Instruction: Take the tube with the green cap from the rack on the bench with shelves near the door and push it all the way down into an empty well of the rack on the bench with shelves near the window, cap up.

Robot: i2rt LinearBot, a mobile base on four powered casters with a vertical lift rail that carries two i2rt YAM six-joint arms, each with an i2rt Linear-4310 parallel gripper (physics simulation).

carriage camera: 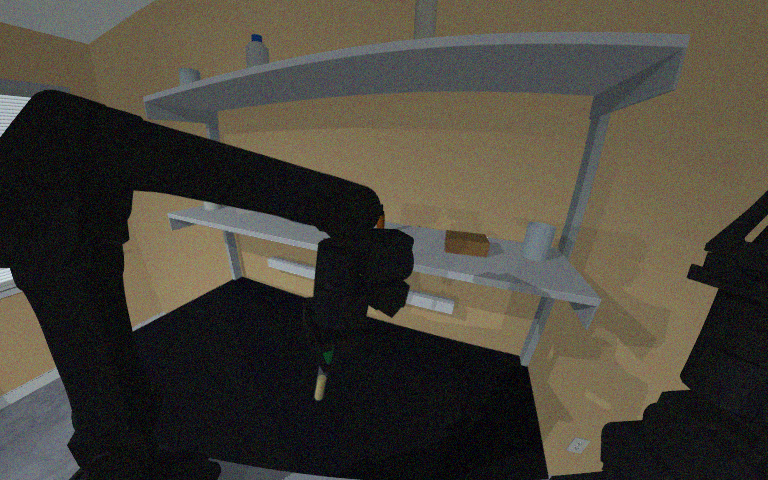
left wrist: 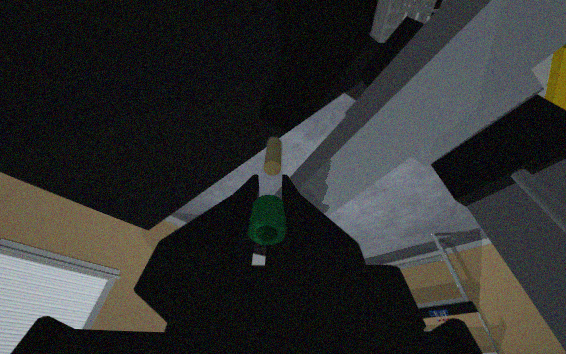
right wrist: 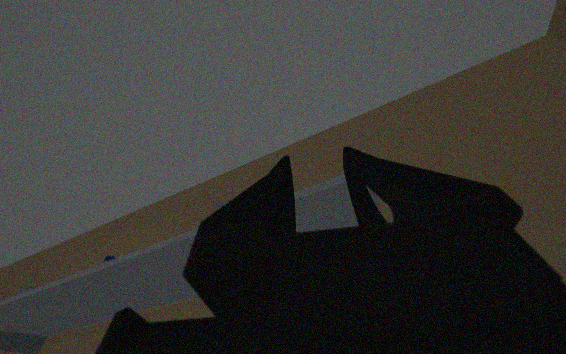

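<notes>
The tube with the green cap (carriage camera: 320, 386) (left wrist: 267, 220) hangs from my left gripper (carriage camera: 324, 362) (left wrist: 270, 182), which is shut on it just below the cap. The tube is near upright with a slight tilt in the carriage view, cap up, its tan lower part free above the black bench top (carriage camera: 453, 390). My right gripper (right wrist: 316, 161) is open and empty, its fingers apart, away from the bench top at the right. A pale rack (left wrist: 384, 24) shows in part at the top of the left wrist view; its wells cannot be made out. No rack shows in the carriage view.
Above the bench, a lower shelf (carriage camera: 430, 257) bears a brown box (carriage camera: 467, 243) and a pale cup (carriage camera: 538, 241). The upper shelf (carriage camera: 453, 67) bears a blue-capped bottle (carriage camera: 257, 52). A shelf post (carriage camera: 586, 175) stands at the right. A window (left wrist: 50, 295) shows at lower left.
</notes>
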